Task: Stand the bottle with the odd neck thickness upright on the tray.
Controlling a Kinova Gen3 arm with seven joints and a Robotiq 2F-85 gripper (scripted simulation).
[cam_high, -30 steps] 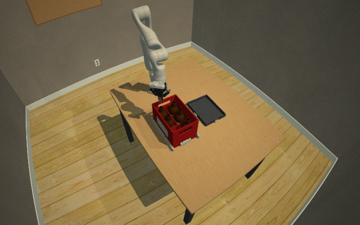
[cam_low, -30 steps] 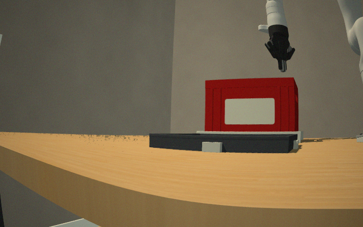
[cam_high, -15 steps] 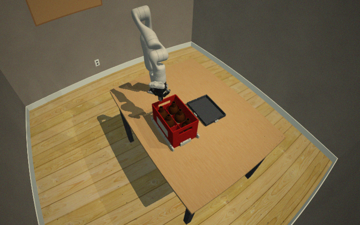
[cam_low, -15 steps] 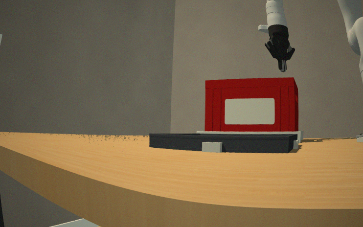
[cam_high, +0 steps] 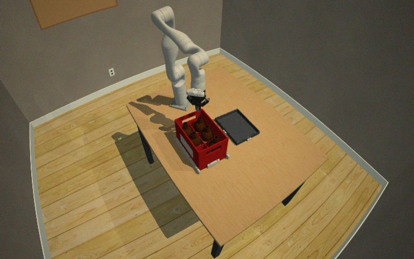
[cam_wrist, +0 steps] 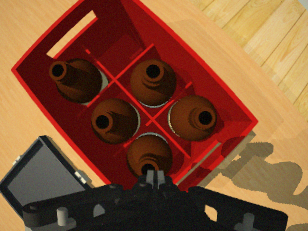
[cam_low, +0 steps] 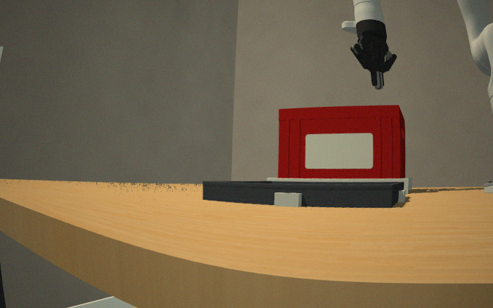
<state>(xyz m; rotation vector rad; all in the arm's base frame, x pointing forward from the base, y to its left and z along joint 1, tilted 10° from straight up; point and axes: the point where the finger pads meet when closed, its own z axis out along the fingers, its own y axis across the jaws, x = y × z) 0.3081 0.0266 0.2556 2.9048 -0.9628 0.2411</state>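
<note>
Now: hand 90 mm short of the red crate, 20 mm to the left of it and 160 mm above it. Also, from my hand: dark grey tray: 20 mm ahead, 270 mm to the left, 230 mm below; glass bottle: 170 mm ahead, 40 mm to the left, 160 mm below.
</note>
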